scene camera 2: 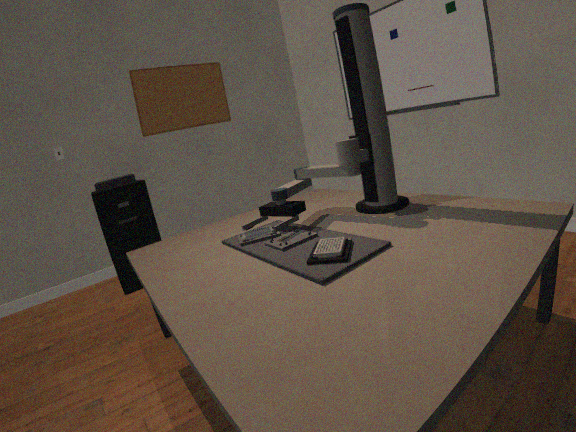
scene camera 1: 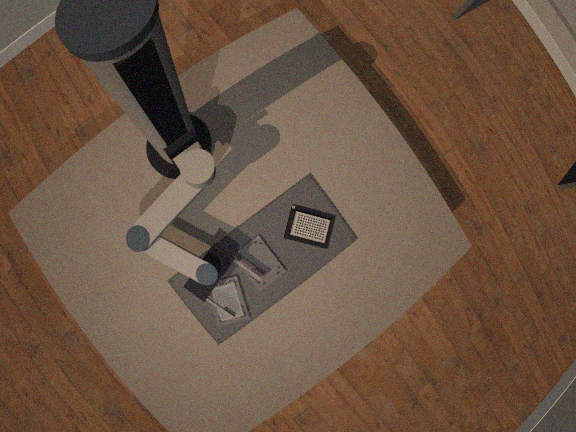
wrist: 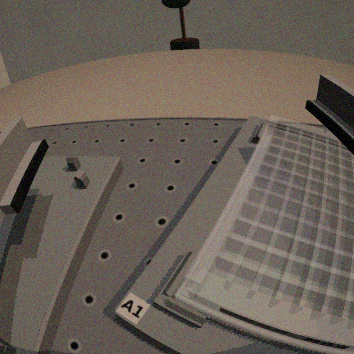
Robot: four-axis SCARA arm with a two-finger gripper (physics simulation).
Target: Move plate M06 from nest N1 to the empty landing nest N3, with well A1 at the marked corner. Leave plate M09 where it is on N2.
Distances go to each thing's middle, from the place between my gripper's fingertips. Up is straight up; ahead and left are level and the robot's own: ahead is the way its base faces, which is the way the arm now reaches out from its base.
I see my gripper 6 cm past the black-framed white well plate [scene camera 1: 307, 226], 33 cm to the right of it and 4 cm above it.
